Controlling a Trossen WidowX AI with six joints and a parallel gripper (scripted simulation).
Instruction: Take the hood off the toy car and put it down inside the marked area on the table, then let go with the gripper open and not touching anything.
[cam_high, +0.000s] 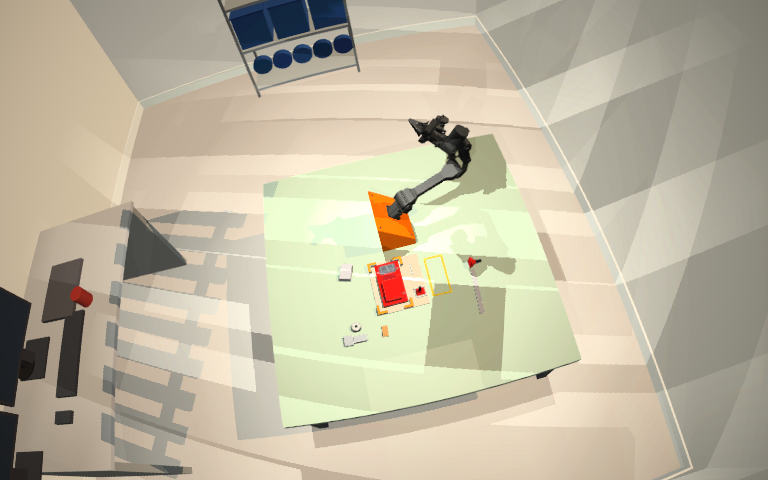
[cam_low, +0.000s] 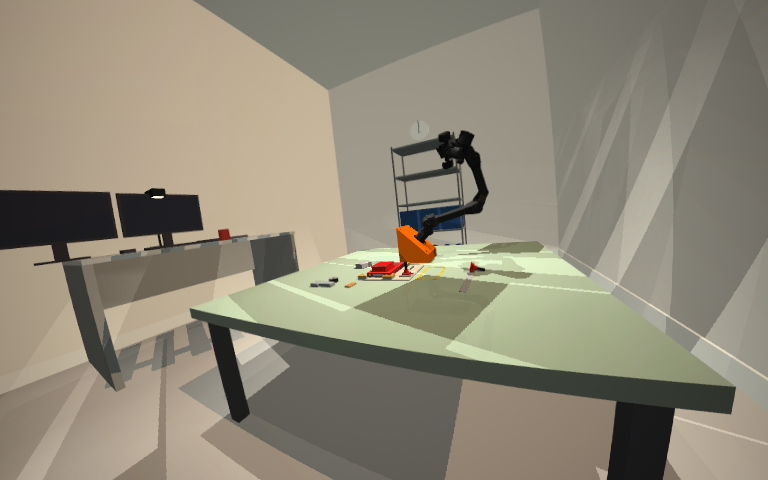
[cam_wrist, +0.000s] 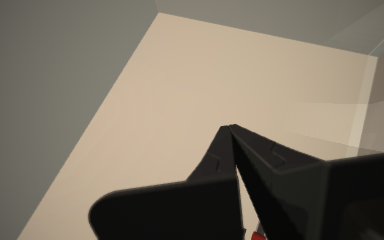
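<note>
My gripper tip is 420 mm short of the hood, 190 mm to the left of it and 560 mm above it.
</note>
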